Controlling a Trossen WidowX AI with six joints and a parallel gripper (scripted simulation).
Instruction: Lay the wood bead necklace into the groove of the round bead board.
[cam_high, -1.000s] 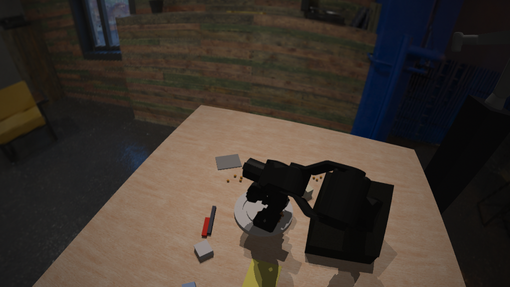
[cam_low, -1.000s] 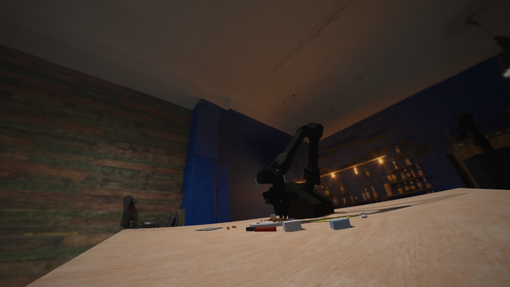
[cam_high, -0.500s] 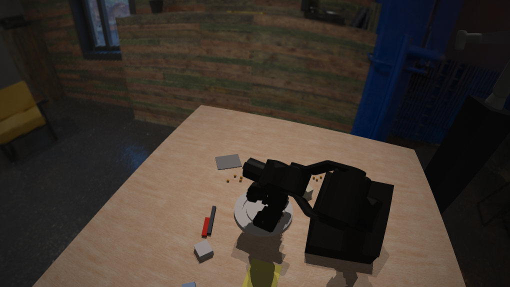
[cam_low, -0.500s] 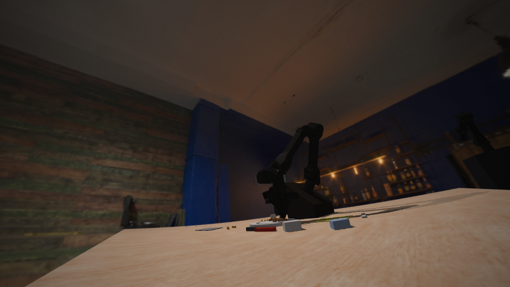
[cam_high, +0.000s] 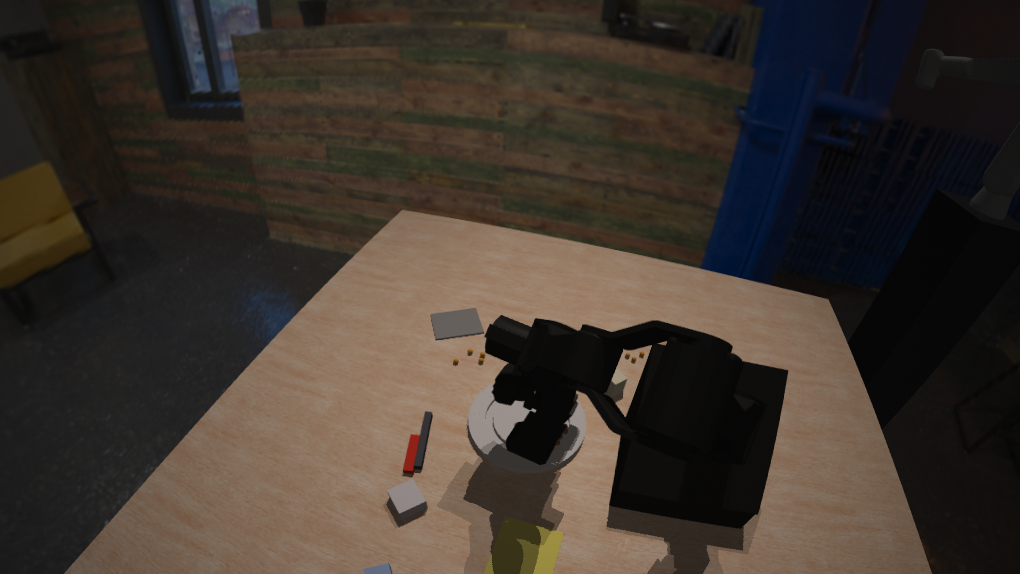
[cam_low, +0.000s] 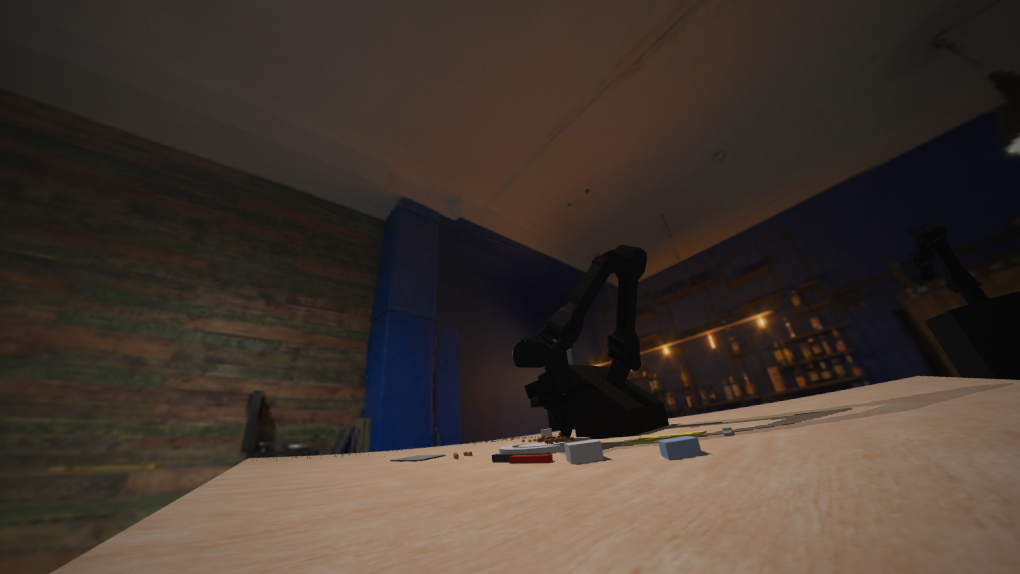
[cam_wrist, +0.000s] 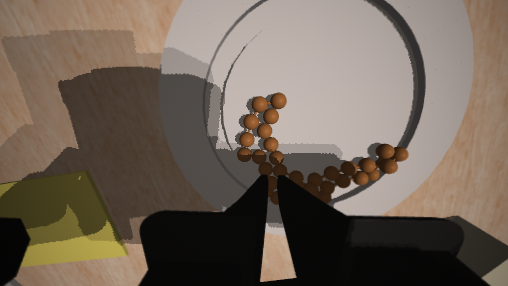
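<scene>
Now: the round white bead board 40 mm to the right of my gripper tip, 40 mm ahead of it and 10 mm below it. From my gripper tip the other things lie so: dark bar 200 mm ahead, 70 mm to the left, 10 mm below; then yellow sheet 210 mm to the left, 20 mm below, 10 mm behind; then pale cube 150 mm to the right, 100 mm behind.
</scene>
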